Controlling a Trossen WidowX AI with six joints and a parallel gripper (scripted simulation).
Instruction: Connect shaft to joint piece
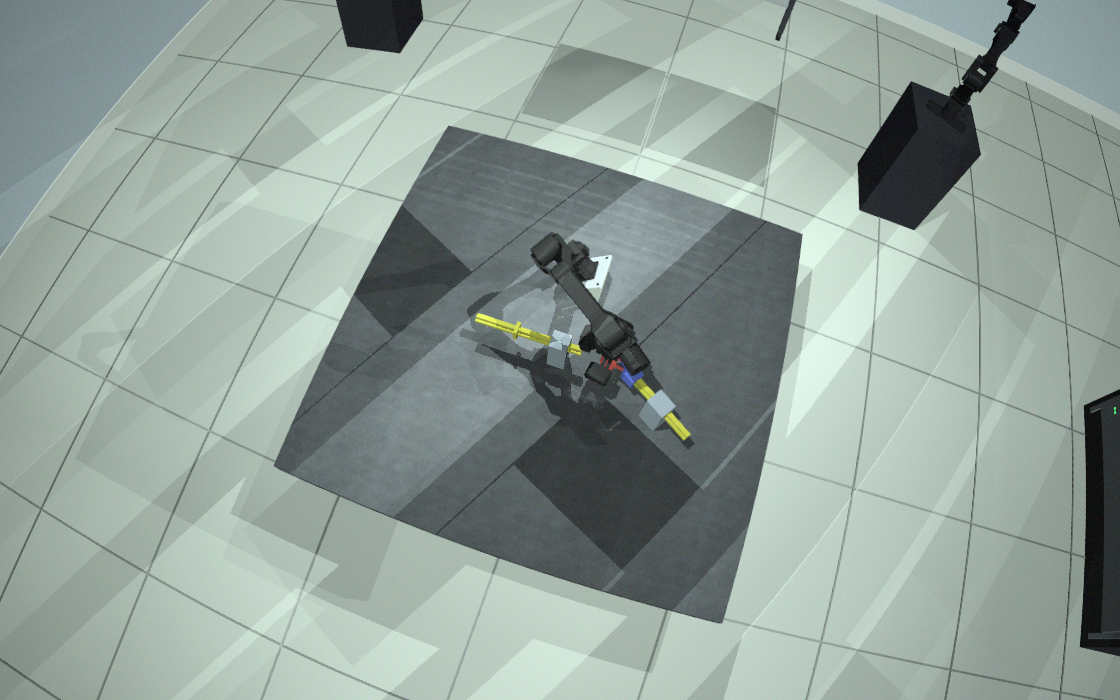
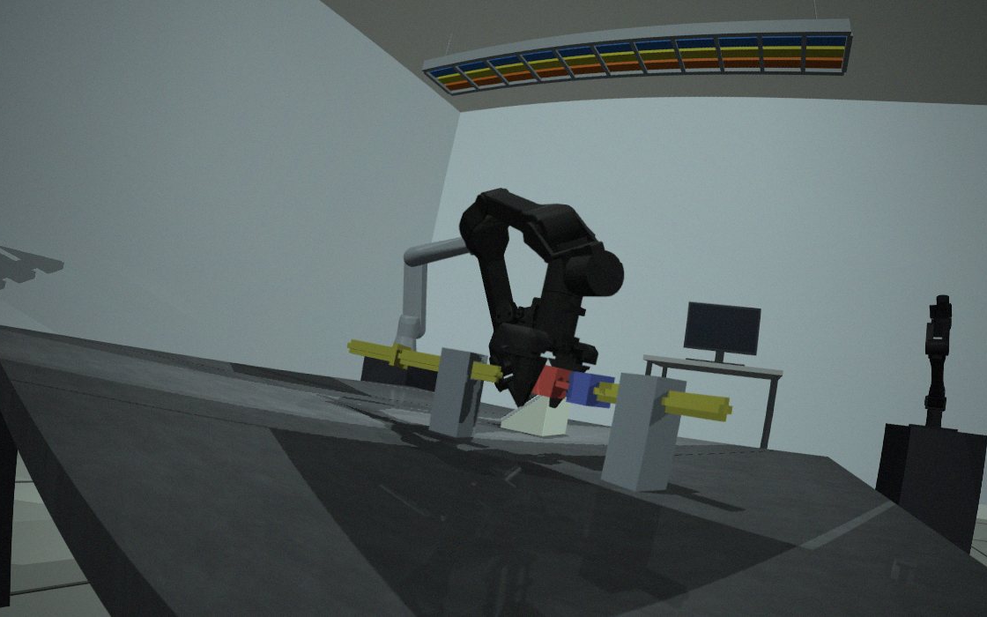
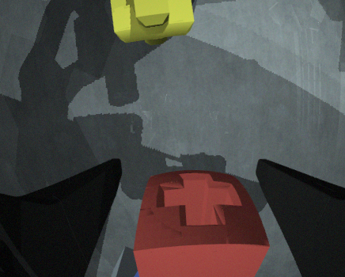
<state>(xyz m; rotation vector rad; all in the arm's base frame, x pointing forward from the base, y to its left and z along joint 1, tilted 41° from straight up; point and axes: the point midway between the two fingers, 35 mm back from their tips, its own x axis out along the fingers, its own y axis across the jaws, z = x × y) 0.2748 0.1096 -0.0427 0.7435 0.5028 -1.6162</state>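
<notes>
Now: gripper tip 4 cm below the red joint piece and 2 cm to the right of it.
</notes>
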